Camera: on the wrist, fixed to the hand. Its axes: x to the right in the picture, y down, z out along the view.
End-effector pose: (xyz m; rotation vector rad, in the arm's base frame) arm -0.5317 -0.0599 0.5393 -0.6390 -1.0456 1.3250
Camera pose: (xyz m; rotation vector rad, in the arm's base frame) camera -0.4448 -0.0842 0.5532 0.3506 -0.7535 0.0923
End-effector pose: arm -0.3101 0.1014 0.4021 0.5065 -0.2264 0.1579
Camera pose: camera -0.3127 0.0830 0.3127 0.9112 0.3964 -1.2381
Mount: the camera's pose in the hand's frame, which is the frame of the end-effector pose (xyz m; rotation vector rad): -0.0268 -0.0566 -0.0664 0.3748 0.1735 -1.5034
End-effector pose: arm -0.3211 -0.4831 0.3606 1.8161 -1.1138 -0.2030
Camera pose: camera -0.2651 -0.4134 0.3423 2.5971 0.5701 -0.6986
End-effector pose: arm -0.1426 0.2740 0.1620 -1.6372 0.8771 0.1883
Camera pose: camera -0.1481 0.2263 0.2396 -1.5577 -0.3499 -1.0917
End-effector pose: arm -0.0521 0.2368 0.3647 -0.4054 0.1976 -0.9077
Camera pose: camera -0.1314 0.2101 0.3283 -0.0529 -0.1794 -2.4137
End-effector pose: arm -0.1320 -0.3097 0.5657 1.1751 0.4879 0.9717
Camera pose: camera -0.1755 -0.2998 0.4861 0.6948 1.4359 -0.3540
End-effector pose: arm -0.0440 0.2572 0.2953 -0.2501 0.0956 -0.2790
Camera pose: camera -0.0929 0.1968 0.2474 0.1289 0.0066 -1.7962
